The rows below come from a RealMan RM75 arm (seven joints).
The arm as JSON. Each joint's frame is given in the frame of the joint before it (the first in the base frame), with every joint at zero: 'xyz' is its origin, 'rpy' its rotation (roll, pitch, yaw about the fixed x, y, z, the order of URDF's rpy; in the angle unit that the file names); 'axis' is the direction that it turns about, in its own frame. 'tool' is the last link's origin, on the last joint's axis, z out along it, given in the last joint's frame.
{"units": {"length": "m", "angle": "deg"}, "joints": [
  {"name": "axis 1", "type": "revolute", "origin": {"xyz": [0.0, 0.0, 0.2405], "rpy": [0.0, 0.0, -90.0]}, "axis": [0.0, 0.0, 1.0]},
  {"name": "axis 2", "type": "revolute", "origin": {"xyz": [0.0, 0.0, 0.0], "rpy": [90.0, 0.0, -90.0]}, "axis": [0.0, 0.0, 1.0]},
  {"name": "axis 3", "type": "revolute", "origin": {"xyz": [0.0, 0.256, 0.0], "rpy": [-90.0, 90.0, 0.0]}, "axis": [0.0, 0.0, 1.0]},
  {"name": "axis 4", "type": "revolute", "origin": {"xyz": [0.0, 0.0, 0.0], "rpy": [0.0, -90.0, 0.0]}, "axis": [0.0, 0.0, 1.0]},
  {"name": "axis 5", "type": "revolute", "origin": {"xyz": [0.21, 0.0, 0.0], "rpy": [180.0, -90.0, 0.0]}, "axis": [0.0, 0.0, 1.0]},
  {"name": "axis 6", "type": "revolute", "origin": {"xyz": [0.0, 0.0, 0.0], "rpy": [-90.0, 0.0, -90.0]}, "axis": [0.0, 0.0, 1.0]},
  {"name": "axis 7", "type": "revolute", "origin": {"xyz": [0.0, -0.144, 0.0], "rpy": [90.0, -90.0, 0.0]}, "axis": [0.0, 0.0, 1.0]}
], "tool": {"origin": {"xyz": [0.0, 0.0, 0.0], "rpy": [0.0, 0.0, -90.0]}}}
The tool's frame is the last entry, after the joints.
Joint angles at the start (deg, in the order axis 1, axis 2, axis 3, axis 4, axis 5, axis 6, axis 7):
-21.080 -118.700 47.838 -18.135 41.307 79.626 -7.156
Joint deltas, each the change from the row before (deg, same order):
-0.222 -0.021 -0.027 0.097 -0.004 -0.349 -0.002
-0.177 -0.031 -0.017 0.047 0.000 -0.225 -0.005
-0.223 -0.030 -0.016 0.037 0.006 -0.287 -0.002
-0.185 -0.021 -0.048 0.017 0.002 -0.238 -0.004
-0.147 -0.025 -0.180 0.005 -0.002 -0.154 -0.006
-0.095 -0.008 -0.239 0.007 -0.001 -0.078 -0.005
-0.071 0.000 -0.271 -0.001 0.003 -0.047 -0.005
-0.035 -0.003 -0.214 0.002 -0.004 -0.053 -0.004
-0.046 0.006 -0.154 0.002 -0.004 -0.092 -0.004
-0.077 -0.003 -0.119 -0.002 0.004 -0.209 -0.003
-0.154 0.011 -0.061 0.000 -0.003 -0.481 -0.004
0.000 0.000 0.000 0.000 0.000 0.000 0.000
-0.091 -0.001 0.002 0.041 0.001 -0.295 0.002
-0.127 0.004 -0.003 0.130 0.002 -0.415 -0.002
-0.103 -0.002 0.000 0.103 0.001 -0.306 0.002
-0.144 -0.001 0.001 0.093 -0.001 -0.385 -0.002
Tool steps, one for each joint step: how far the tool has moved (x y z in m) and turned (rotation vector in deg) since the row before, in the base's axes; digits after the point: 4 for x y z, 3 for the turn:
0.0003 0.0016 -0.0004 -0.143 0.087 -0.004
0.0004 0.0012 -0.0004 -0.110 0.029 -0.027
0.0005 0.0014 -0.0005 -0.159 0.042 -0.025
0.0004 0.0012 -0.0004 -0.108 0.018 0.008
0.0004 0.0011 -0.0002 0.046 -0.054 0.056
0.0002 0.0008 0.0001 0.147 -0.072 0.077
0.0001 0.0007 0.0003 0.188 -0.085 0.095
0.0000 0.0004 0.0002 0.144 -0.066 0.111
-0.0001 0.0004 0.0001 0.074 -0.031 0.100
-0.0001 0.0005 -0.0002 -0.039 -0.006 0.138
-0.0004 0.0009 -0.0006 -0.244 0.078 0.243
0.0000 0.0000 0.0000 0.000 0.000 0.000
-0.0002 0.0006 -0.0003 -0.162 0.079 0.105
-0.0003 0.0011 -0.0002 -0.179 0.146 0.106
-0.0001 0.0009 -0.0002 -0.131 0.111 0.063
-0.0001 0.0011 -0.0003 -0.184 0.119 0.090

